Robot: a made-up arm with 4 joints. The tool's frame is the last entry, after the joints. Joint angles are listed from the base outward. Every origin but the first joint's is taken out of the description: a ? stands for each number. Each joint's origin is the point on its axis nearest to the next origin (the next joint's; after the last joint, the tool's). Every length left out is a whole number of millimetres.
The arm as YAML. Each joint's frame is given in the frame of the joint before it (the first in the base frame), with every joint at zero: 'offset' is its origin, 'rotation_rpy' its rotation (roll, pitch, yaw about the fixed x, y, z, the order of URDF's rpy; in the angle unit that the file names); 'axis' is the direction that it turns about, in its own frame. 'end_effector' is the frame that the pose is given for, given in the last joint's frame.
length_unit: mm
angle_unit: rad
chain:
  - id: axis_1
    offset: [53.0, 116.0, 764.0]
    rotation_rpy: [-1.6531, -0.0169, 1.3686]
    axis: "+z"
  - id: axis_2
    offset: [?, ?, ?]
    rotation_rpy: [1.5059, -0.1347, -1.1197]
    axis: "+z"
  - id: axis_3
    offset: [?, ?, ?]
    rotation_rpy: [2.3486, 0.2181, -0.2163]
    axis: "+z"
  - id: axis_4
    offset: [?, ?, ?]
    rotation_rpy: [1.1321, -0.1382, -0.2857]
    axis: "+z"
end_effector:
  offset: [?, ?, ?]
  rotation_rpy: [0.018, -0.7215, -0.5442]
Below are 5 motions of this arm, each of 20 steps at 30 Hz.
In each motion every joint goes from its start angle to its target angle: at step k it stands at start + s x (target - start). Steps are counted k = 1, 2, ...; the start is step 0. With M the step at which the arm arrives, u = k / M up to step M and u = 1 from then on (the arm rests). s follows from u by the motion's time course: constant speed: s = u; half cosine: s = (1 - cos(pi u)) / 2; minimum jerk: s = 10 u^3 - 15 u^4 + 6 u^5.
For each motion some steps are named. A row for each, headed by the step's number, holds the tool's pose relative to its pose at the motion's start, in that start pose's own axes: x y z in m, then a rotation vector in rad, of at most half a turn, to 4 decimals.
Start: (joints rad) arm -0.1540 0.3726 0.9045 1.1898
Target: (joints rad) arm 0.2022 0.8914 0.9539 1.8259
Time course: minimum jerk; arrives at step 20
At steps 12, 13, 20:
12: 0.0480 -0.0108 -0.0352 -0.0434 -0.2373 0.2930
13: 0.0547 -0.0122 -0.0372 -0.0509 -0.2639 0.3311
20: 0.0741 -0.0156 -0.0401 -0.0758 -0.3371 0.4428

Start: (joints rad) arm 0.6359 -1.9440 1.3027 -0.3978
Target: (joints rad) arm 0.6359 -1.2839 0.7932 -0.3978
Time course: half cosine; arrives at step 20
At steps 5, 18, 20:
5: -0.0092 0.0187 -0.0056 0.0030 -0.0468 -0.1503
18: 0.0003 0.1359 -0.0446 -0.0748 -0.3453 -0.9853
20: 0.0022 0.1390 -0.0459 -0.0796 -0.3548 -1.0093

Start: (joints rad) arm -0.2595 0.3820 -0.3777 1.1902
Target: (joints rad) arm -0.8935 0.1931 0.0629 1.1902
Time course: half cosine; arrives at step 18
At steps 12, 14, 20:
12: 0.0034 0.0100 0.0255 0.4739 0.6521 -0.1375
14: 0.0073 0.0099 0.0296 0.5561 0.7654 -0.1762
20: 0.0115 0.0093 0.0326 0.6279 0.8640 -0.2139

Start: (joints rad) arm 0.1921 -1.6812 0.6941 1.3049
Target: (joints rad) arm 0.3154 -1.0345 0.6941 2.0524
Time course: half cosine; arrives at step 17
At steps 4, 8, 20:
4: 0.0097 -0.0046 -0.0116 -0.0090 -0.0017 0.0268
8: 0.0323 -0.0211 -0.0388 -0.0345 0.0040 0.0979
20: 0.0635 -0.0625 -0.0765 -0.0827 0.0490 0.2271

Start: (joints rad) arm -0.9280 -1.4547 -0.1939 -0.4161
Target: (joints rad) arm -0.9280 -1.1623 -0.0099 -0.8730
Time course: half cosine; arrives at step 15
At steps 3, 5, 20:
3: -0.0034 0.0007 0.0023 -0.0475 -0.0088 -0.0335
5: -0.0092 0.0023 0.0060 -0.1239 -0.0238 -0.0888
20: -0.0381 0.0210 0.0225 -0.4879 -0.1080 -0.3731

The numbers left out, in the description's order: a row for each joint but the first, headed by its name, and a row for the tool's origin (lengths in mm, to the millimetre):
axis_2: 62.0 54.0 0.0
axis_3: -48.0 -75.0 0.0
axis_4: -65.0 100.0 0.0
tool: -15.0 -78.0 0.0

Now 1 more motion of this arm.
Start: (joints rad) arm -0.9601 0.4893 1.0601 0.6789
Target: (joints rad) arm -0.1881 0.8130 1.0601 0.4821
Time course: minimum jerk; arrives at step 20
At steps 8, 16, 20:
8: -0.0073 -0.0048 -0.0182 -0.0881 -0.2679 -0.0287
16: -0.0080 -0.0140 -0.0536 -0.1472 -0.8072 -0.1314
20: -0.0072 -0.0147 -0.0566 -0.1444 -0.8569 -0.1433

